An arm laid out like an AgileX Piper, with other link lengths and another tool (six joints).
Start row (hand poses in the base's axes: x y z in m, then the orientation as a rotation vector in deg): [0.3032, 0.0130, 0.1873, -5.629, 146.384, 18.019]
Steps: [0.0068, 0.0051, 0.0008, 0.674, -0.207, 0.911]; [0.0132, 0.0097, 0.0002, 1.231, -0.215, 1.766]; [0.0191, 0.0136, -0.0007, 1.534, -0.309, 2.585]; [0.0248, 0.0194, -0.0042, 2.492, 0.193, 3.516]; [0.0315, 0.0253, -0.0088, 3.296, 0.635, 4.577]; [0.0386, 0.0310, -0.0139, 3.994, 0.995, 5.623]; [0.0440, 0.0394, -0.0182, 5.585, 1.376, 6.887]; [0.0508, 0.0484, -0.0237, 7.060, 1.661, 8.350]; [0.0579, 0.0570, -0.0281, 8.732, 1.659, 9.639]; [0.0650, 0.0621, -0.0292, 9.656, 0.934, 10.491]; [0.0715, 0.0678, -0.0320, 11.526, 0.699, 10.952]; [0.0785, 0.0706, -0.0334, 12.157, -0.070, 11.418]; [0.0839, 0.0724, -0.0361, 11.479, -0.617, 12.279]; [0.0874, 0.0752, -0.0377, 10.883, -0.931, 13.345]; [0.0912, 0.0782, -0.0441, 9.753, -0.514, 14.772]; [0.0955, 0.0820, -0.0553, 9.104, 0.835, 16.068]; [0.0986, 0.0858, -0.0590, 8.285, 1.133, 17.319]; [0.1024, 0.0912, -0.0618, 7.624, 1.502, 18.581]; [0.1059, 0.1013, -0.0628, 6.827, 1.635, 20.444]
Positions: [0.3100, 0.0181, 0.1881, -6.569, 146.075, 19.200]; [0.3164, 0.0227, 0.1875, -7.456, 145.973, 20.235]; [0.3223, 0.0266, 0.1866, -8.402, 145.826, 20.921]; [0.3280, 0.0324, 0.1831, -9.174, 146.128, 22.566]; [0.3347, 0.0383, 0.1785, -10.181, 146.385, 24.062]; [0.3418, 0.0440, 0.1734, -11.222, 146.566, 25.407]; [0.3472, 0.0524, 0.1691, -12.205, 146.537, 27.982]; [0.3540, 0.0614, 0.1636, -13.500, 146.391, 30.472]; [0.3611, 0.0700, 0.1592, -14.524, 145.879, 33.092]; [0.3682, 0.0751, 0.1581, -15.338, 144.855, 34.450]; [0.3747, 0.0808, 0.1553, -15.234, 144.059, 36.941]; [0.3817, 0.0836, 0.1539, -15.662, 143.081, 37.752]; [0.3871, 0.0854, 0.1512, -17.072, 142.668, 37.112]; [0.3906, 0.0882, 0.1496, -18.690, 142.427, 36.699]; [0.3944, 0.0912, 0.1432, -20.919, 142.996, 35.895]; [0.3987, 0.0950, 0.1320, -22.747, 144.341, 35.829]; [0.4018, 0.0988, 0.1283, -24.661, 144.683, 35.314]; [0.4056, 0.1042, 0.1255, -26.530, 145.033, 35.013]; [0.4091, 0.1143, 0.1245, -29.246, 145.063, 34.708]
